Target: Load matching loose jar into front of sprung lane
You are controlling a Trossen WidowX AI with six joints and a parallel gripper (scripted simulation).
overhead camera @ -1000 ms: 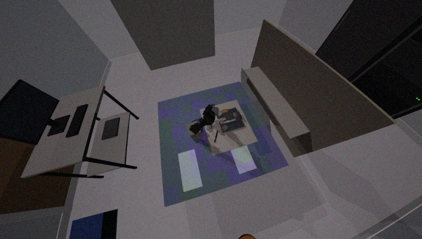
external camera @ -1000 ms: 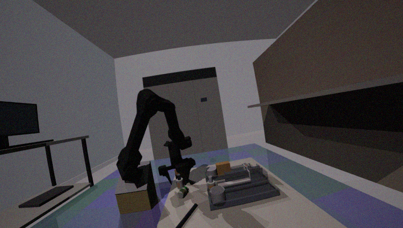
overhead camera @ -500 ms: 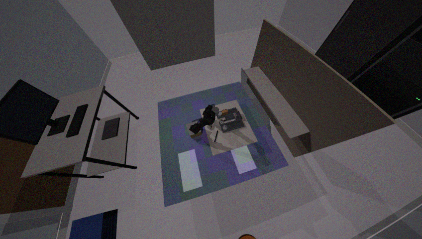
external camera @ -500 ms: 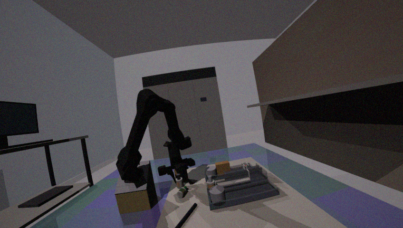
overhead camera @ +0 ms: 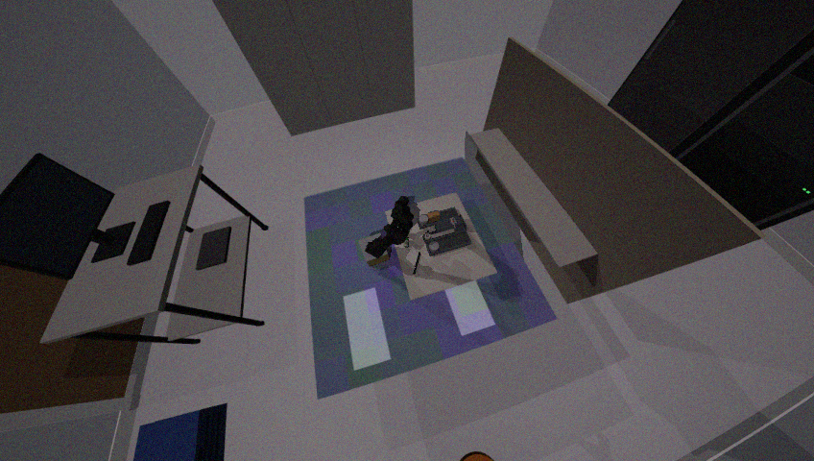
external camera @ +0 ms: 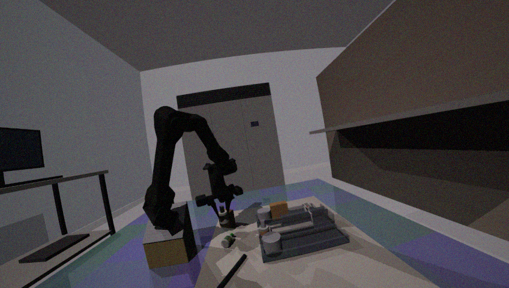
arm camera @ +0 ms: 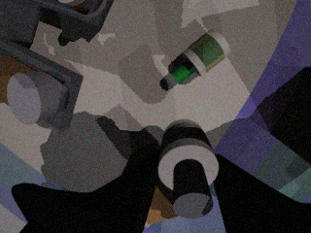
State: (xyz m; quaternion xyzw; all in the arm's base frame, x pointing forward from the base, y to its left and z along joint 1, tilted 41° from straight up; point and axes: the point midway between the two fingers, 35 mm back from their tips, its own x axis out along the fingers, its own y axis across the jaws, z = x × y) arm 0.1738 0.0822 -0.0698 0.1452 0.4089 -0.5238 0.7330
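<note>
My gripper tip is now 10 mm past the brown box, 70 mm to the right of it and 50 mm above it. From my gripper tip the other things lie so: dark grey lane rack 300 mm ahead, 40 mm to the right, 60 mm below; then black rod 50 mm ahead, 210 mm to the right, 80 mm below.
</note>
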